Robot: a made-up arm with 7 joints. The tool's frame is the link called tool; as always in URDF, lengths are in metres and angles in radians.
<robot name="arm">
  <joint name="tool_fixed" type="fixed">
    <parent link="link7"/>
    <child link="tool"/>
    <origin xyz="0.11 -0.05 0.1" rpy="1.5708 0 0"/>
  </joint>
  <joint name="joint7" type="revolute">
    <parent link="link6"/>
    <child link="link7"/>
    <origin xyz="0.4 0.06 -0.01" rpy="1.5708 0 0"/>
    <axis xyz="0 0 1"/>
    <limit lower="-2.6" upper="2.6"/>
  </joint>
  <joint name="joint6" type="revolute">
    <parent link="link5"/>
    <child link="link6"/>
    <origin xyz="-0.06 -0.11 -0.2" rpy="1.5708 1.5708 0"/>
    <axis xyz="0 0 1"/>
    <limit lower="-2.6" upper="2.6"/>
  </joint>
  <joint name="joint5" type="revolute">
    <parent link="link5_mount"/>
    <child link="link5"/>
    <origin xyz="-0.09 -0.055 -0.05" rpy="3.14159 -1.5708 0"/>
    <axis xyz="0 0 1"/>
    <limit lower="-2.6" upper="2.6"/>
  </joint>
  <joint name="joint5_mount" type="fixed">
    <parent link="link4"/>
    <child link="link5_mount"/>
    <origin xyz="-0.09 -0.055 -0.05" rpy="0 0 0"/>
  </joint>
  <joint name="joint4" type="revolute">
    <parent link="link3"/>
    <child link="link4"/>
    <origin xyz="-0.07 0.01 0.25" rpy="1.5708 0 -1.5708"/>
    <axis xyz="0 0 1"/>
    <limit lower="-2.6" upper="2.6"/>
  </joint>
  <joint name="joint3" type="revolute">
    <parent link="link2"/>
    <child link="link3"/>
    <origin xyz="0.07 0.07 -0.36" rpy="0 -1.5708 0"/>
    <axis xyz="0 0 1"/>
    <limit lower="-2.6" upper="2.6"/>
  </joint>
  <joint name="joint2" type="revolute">
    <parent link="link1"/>
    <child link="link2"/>
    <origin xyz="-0.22 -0.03 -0.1" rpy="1.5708 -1.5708 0"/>
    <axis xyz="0 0 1"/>
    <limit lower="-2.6" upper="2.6"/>
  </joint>
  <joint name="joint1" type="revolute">
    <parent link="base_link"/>
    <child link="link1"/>
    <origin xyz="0 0 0.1" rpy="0 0 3.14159"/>
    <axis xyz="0 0 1"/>
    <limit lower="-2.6" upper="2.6"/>
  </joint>
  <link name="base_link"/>
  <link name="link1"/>
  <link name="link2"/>
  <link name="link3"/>
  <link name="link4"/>
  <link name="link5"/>
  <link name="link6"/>
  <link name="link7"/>
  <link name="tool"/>
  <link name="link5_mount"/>
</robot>
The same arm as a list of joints. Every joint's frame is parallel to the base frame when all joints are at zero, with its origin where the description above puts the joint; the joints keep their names.
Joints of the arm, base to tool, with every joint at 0 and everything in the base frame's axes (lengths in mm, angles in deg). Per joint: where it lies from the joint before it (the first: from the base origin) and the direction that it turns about. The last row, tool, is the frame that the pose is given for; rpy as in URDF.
joint1: offset 0.0 0.0 100.0 axis 0 0 1
joint2: offset 220.0 30.0 -100.0 axis 0 1 0
joint3: offset 70.0 -360.0 70.0 axis 0 0 -1
joint4: offset 10.0 -70.0 -250.0 axis 0 -1 0
joint5: offset 180.0 100.0 110.0 axis -1 0 0
joint6: offset 200.0 60.0 -110.0 axis 0 0 -1
joint7: offset 400.0 -60.0 10.0 axis 0 1 0
tool: offset 110.0 100.0 50.0 rpy 0.00 0.00 0.00
Joint limits (deg, base to tool): -148.97..148.97 -148.97..148.97 -148.97..148.97 -148.97..148.97 -148.97..148.97 -148.97..148.97 -148.97..148.97

